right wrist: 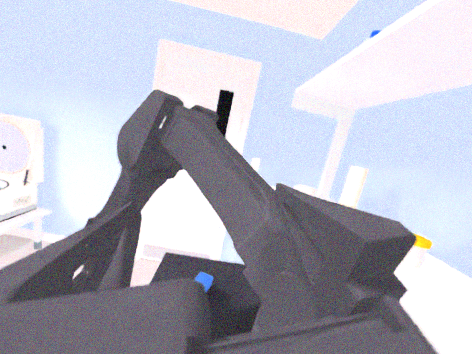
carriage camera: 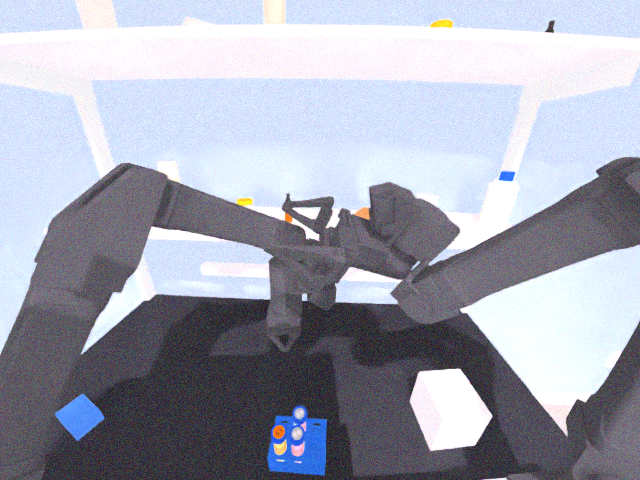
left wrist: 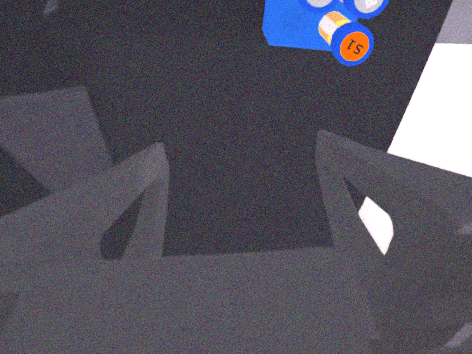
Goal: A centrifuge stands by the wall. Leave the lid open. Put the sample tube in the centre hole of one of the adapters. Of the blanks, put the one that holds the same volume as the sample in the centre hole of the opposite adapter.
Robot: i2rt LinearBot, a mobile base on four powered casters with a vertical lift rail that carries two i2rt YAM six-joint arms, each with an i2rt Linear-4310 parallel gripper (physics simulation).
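Frame: origin at the left arm's base, x left, y back, z up, level; metres.
Seen in the pictures: left gripper, fingertip midpoint: (carriage camera: 285,339) (left wrist: 240,149); right gripper, fingertip midpoint: (right wrist: 208,198) (carriage camera: 278,224); left arm's base, link origin: (right wrist: 99,275).
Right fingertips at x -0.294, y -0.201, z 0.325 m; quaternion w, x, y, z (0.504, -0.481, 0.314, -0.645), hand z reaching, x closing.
Pixels of each thing's top centre, then the offset from my right fingertips to it. "*": a spot on its surface instead.
- blue rack, surface spot: (carriage camera: 297,446) * dx -0.017, dy +0.035, dz -0.491 m
- orange cap, top centre: (left wrist: 354,46) (carriage camera: 278,431) dx +0.024, dy +0.018, dz -0.468 m
- white box, top centre: (carriage camera: 452,392) dx -0.404, dy -0.045, dz -0.459 m
- blue object, top centre: (carriage camera: 76,411) (right wrist: 202,280) dx +0.574, dy -0.072, dz -0.549 m
- orange block, surface spot: (carriage camera: 363,212) * dx -0.215, dy -0.384, dz -0.092 m
- blue-capped bottle, surface spot: (carriage camera: 505,190) * dx -0.613, dy -0.322, dz -0.004 m
A blue rack (carriage camera: 297,446) stands near the front of the black table and holds three tubes. One has an orange cap (carriage camera: 278,434); the other two have grey caps (carriage camera: 299,413) over pink contents. In the left wrist view the rack (left wrist: 298,24) sits at the top edge, and the orange cap (left wrist: 352,43) reads S1. My left gripper (carriage camera: 284,339) (left wrist: 240,149) points down over the table behind the rack, open and empty. My right gripper (carriage camera: 309,210) is raised above the left arm, open wide and empty. In its wrist view (right wrist: 206,197) the left arm fills the space beyond the fingers.
A white box (carriage camera: 449,410) sits on the table at the right and shows at the edge of the left wrist view (left wrist: 404,130). A blue object (carriage camera: 87,415) is at the left edge. White shelves behind hold an orange block (carriage camera: 363,212) and a blue-capped bottle (carriage camera: 505,190).
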